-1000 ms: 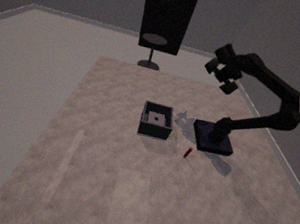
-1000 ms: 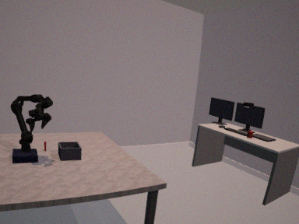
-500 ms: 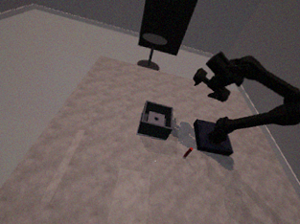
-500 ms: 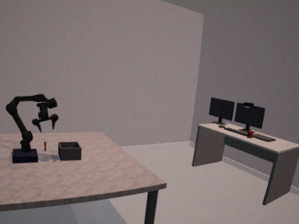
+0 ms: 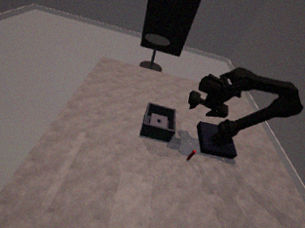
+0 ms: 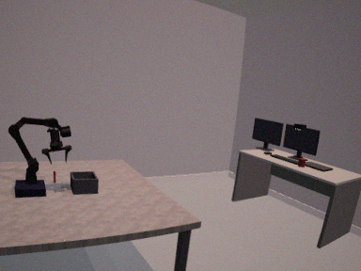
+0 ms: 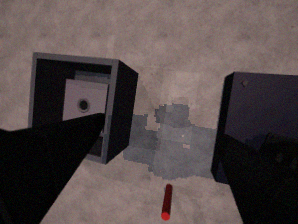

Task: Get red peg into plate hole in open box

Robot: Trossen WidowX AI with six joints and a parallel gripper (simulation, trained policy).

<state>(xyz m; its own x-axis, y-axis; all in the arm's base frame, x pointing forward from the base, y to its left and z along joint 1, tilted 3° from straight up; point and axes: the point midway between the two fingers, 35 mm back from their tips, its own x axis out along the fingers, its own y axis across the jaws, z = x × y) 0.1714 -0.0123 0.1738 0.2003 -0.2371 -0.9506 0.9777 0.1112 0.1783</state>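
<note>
My gripper tip is 150 mm to the right of the red peg, 140 mm above it and 40 mm past it. Also, from my gripper tip: light plate 160 mm ahead, 140 mm below, 30 mm to the left; then dark box 160 mm below, 160 mm ahead, 30 mm to the left.
</note>
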